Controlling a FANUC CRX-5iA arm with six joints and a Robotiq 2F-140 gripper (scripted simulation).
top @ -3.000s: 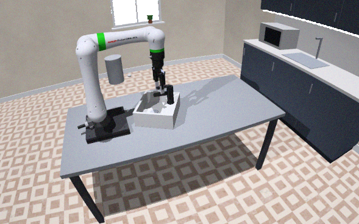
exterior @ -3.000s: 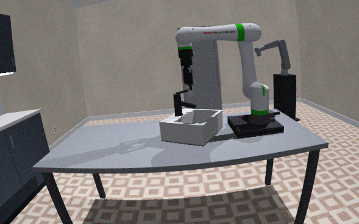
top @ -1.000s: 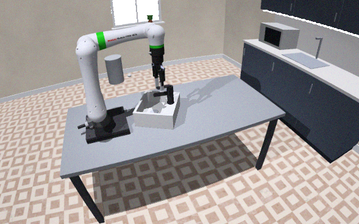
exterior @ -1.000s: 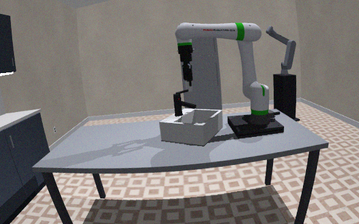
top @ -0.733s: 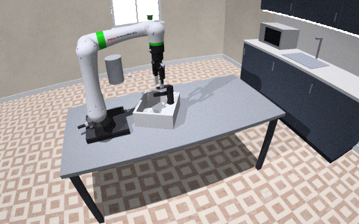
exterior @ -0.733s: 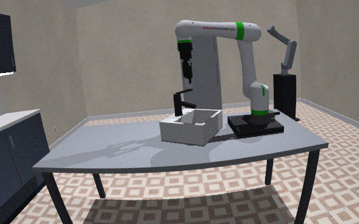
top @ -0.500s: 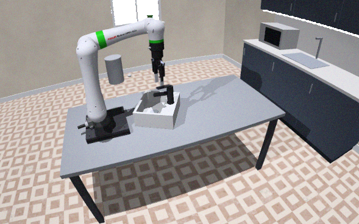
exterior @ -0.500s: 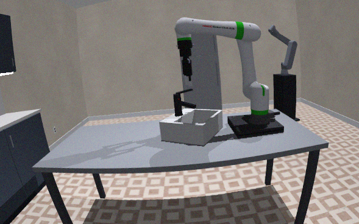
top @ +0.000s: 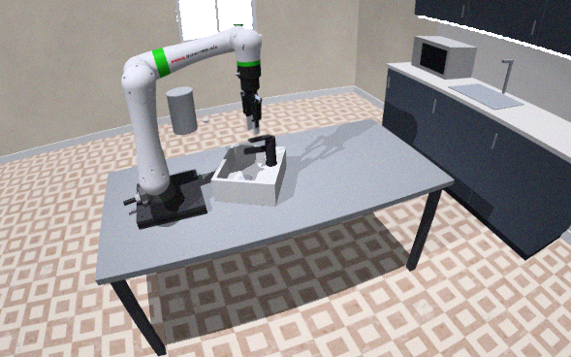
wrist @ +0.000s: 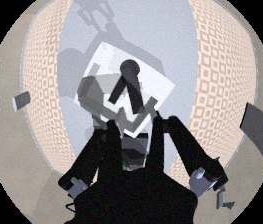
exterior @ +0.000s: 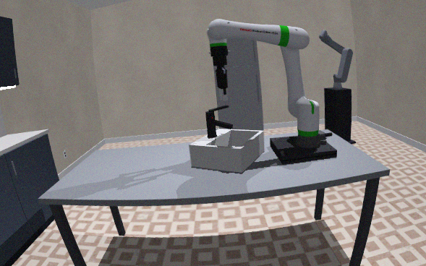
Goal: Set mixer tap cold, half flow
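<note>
My hand is 7 cm above the lever and 3 cm short of it. From my hand the other things lie so: white basin 31 cm below, 8 cm to the left, 1 cm behind.
</note>
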